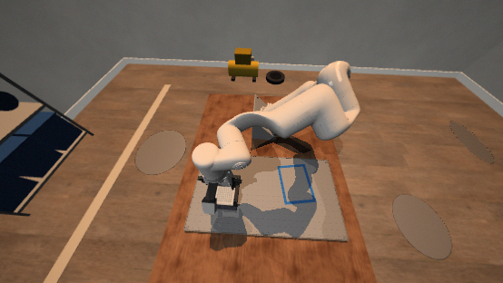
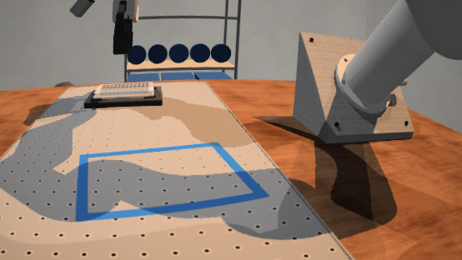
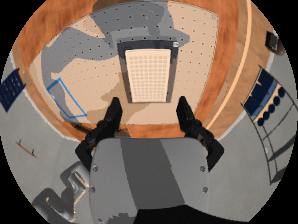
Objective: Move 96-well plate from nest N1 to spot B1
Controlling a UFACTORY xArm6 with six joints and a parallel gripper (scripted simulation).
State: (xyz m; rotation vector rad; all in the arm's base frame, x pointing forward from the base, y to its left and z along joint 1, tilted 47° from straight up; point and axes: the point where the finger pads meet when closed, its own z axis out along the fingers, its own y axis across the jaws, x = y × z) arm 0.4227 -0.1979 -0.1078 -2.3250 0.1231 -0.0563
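The 96-well plate lies 90 mm below my hand. Also, from my hand: dark plate nest N1 (110 mm below).
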